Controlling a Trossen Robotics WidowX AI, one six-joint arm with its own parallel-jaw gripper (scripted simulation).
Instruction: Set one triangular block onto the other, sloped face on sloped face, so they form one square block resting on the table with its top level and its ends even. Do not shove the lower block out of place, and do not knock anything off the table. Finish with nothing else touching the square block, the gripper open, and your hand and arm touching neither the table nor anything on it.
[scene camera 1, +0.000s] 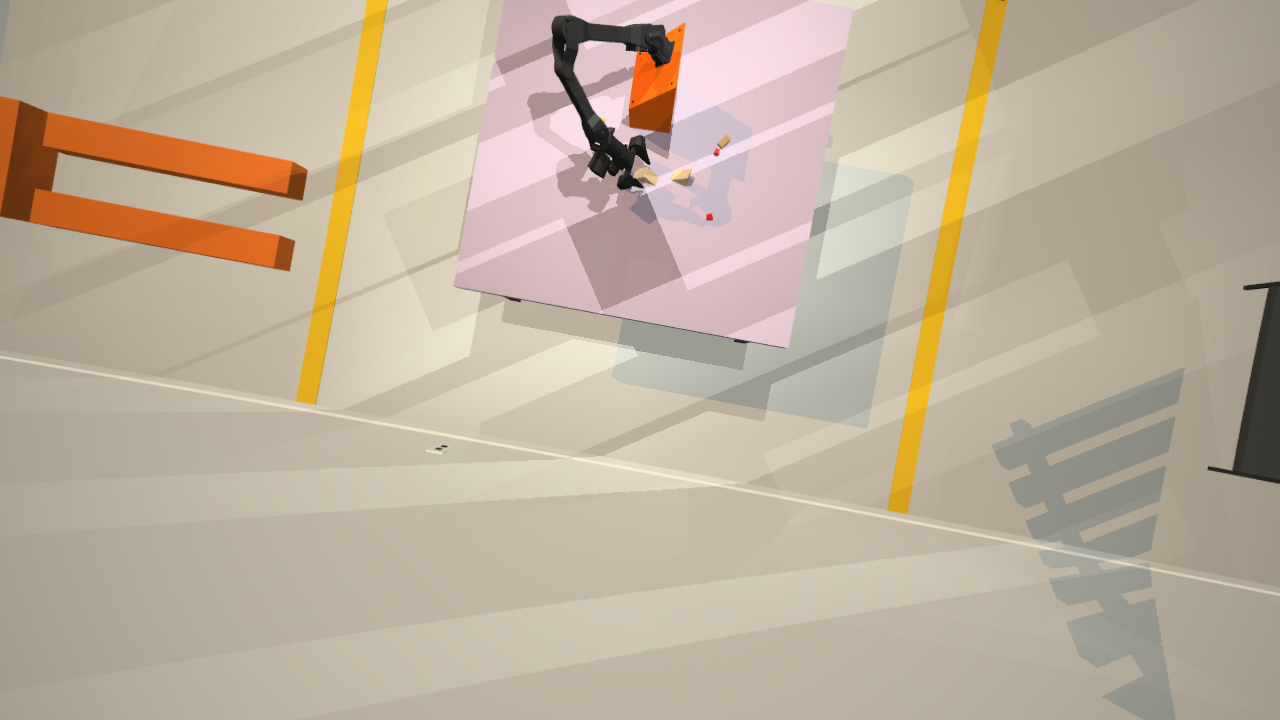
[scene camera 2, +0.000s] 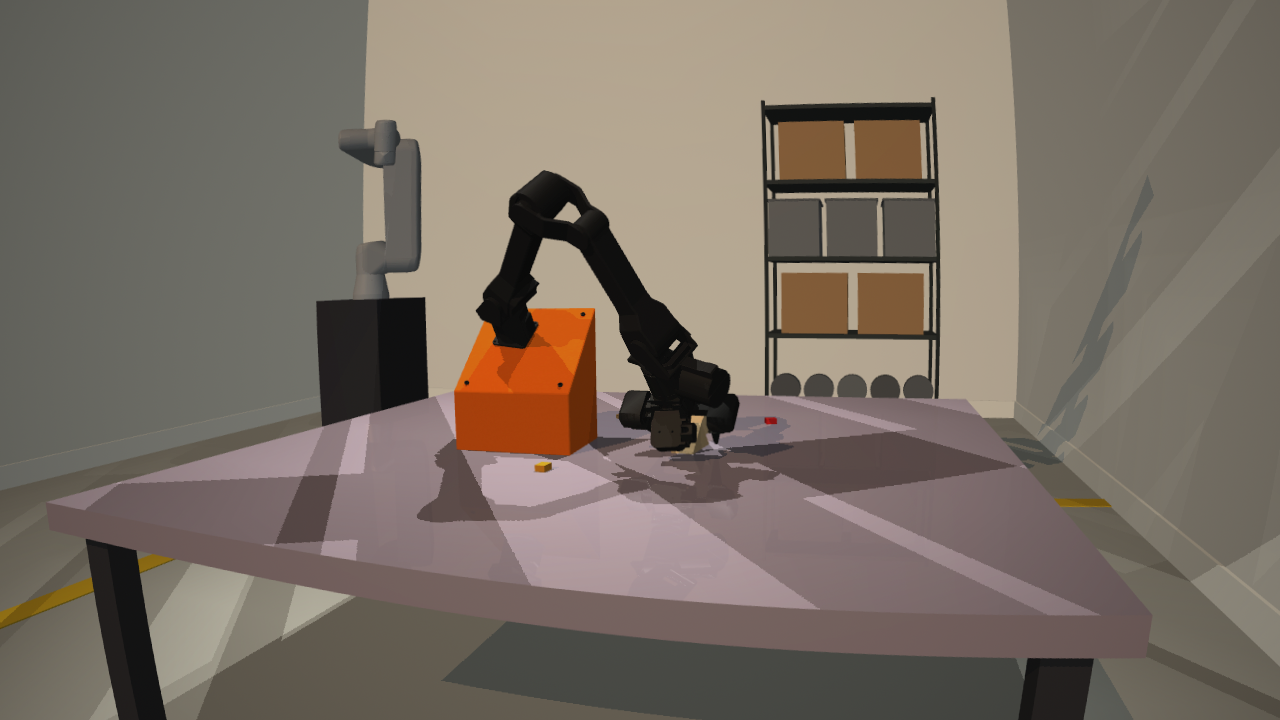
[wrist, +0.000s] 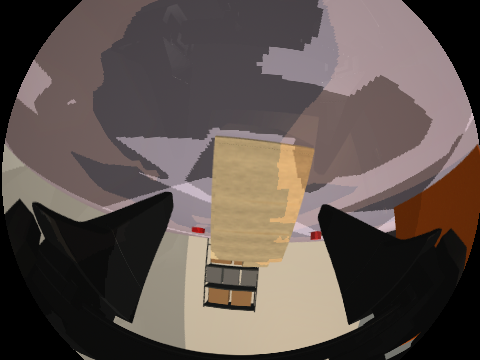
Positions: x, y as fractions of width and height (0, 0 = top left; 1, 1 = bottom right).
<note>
My gripper (wrist: 0.52, 0.58) is open, with nothing in its grasp. I also see a triangular block (wrist: 0.54, 0.52).
</note>
